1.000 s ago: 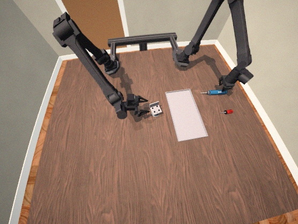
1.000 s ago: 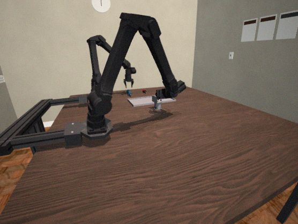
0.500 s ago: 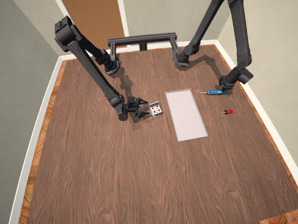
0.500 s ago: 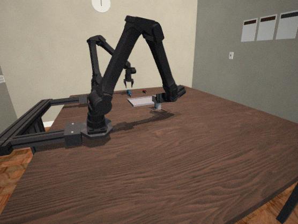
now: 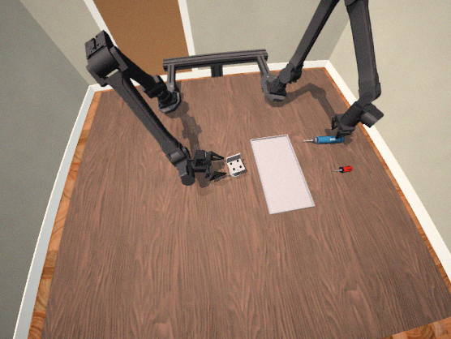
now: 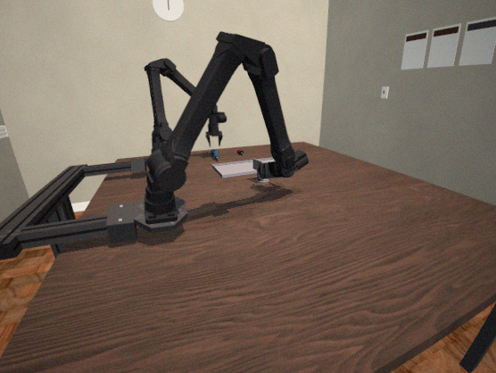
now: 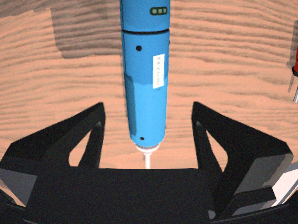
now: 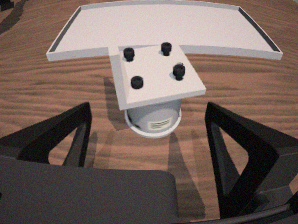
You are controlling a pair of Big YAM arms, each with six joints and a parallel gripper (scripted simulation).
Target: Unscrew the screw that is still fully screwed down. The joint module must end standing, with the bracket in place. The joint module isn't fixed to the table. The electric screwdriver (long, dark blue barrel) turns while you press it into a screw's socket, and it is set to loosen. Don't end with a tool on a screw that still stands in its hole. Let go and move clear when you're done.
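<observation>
My right gripper is now 60 mm to the right of the bracket. Also, from my right hand: joint module body (60 mm to the left, 40 mm below); flat tray (290 mm to the left, 70 mm below, 30 mm ahead); small red-handled screwdriver (630 mm to the left, 80 mm ahead, 60 mm below).
</observation>
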